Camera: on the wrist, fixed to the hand. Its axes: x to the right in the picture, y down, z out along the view.
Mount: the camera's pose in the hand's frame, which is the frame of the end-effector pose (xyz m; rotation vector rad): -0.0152 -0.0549 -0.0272 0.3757 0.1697 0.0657
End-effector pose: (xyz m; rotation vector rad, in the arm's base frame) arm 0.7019 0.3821 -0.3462 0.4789 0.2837 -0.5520
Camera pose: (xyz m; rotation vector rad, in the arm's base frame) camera 0.6551 0.3615 -0.3832 0.8987 0.3263 -0.5023
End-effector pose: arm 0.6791 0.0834 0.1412 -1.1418 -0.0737 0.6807
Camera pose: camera 0.7028 0.0401 0.1805 -0.8377 0.2286 0.6218
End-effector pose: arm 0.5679 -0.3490 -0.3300 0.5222 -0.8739 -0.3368
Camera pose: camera 0.5766 -0.3789 -0.3849 0.8548 -0.7897 -0.0642
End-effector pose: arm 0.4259 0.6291 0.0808 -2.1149 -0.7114 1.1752
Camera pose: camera 0.4339 0.6485 0.1403 -1.9008 -0.3165 1.0531
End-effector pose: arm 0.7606 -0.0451 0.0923 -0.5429 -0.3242 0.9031
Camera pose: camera 0.8006 -0.0932 0.1008 -0.2805 0.0198 0.9470
